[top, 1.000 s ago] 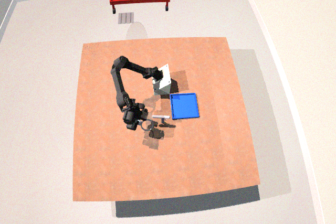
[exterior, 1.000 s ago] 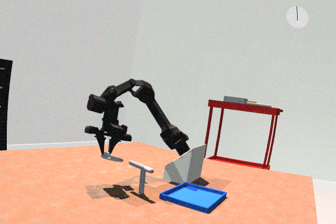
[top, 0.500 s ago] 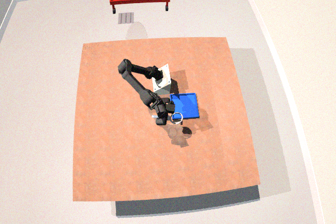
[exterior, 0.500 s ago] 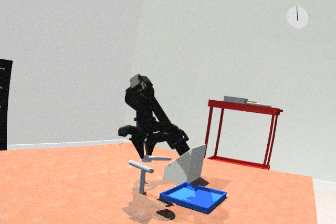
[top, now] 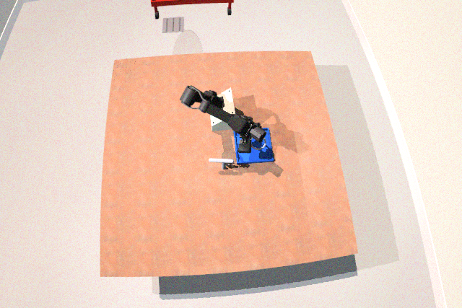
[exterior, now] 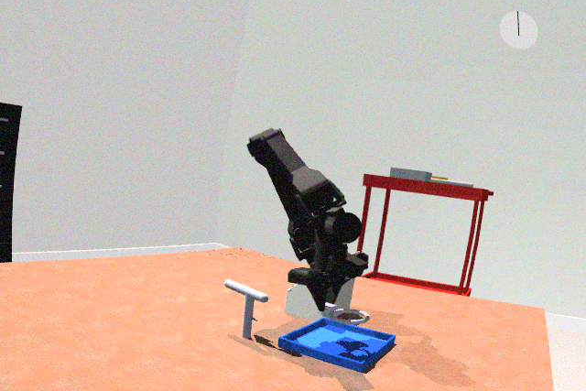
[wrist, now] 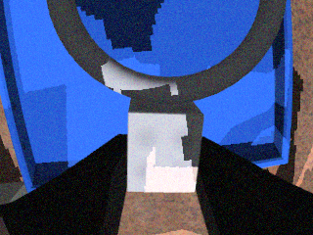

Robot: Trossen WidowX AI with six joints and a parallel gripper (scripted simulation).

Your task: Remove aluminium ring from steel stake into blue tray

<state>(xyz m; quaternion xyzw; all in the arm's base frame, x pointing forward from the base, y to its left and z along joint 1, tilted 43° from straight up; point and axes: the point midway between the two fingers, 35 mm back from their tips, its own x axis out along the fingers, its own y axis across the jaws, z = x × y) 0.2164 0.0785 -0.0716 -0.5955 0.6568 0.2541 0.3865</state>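
My gripper tip is now 1 cm short of the ring and 5 cm to the right of it. The rest, counted from my gripper tip: blue tray: 5 cm to the left, 7 cm below.
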